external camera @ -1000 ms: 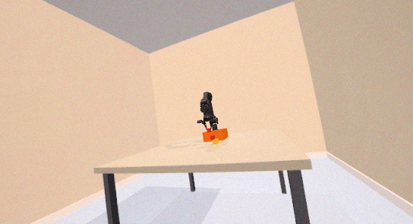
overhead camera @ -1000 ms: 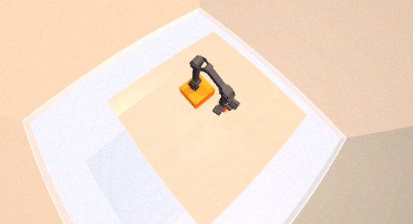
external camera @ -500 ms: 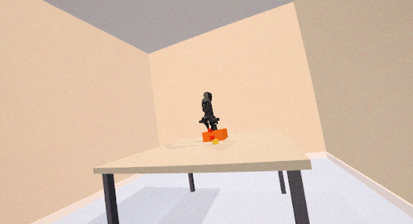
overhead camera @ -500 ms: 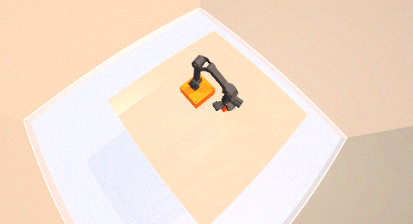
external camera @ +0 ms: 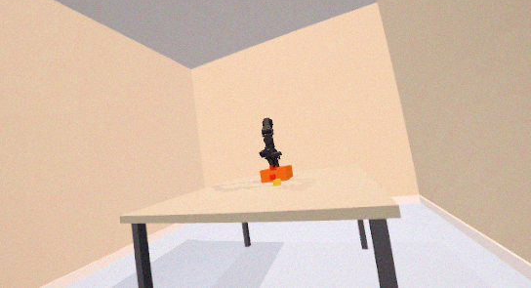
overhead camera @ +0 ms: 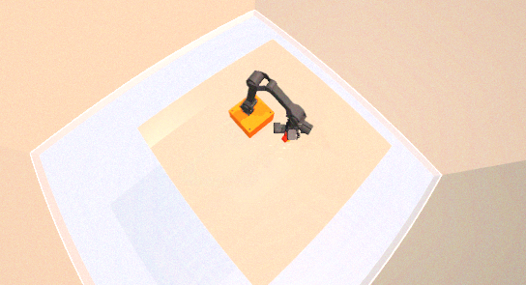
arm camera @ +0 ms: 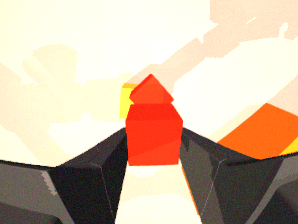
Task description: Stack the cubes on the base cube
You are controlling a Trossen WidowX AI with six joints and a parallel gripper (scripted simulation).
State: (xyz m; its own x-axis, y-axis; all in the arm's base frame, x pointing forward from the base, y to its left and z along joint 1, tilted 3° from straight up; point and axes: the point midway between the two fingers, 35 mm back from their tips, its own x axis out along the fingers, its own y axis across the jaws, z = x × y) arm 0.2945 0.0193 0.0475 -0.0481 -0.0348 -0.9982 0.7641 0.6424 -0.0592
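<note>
Right now the yellow cube is 1 cm ahead of my gripper tip, 1 cm to the left of it and 10 cm below it.
</note>
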